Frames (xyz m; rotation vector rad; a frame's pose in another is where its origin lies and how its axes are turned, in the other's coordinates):
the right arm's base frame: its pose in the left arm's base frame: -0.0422 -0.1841 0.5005 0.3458 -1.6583 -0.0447
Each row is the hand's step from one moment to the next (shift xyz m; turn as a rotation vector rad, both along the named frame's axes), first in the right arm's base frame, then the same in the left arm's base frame.
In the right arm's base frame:
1: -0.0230 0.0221 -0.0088 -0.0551 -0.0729 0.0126
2: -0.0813 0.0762 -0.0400 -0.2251 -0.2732 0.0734
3: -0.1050 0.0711 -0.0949 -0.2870 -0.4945 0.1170
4: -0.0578 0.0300 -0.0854 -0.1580 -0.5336 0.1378
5: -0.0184 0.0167 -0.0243 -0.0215 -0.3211 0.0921
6: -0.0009 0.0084 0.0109 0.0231 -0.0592 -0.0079
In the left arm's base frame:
1: 0.0060 0.0283 -0.0160 0.0064 -0.0578 -0.0716
2: 0.0302 0.0999 -0.0559 -0.0003 -0.2165 -0.2895
3: 0.0867 0.1105 -0.0732 0.0057 -0.4194 -0.4058
4: 0.0819 0.0579 -0.0384 -0.0168 -0.4925 -0.2929
5: 0.0218 0.0247 -0.0109 -0.0247 -0.3164 -0.1064
6: -0.0122 0.0063 -0.0003 0.0177 -0.0608 0.0096

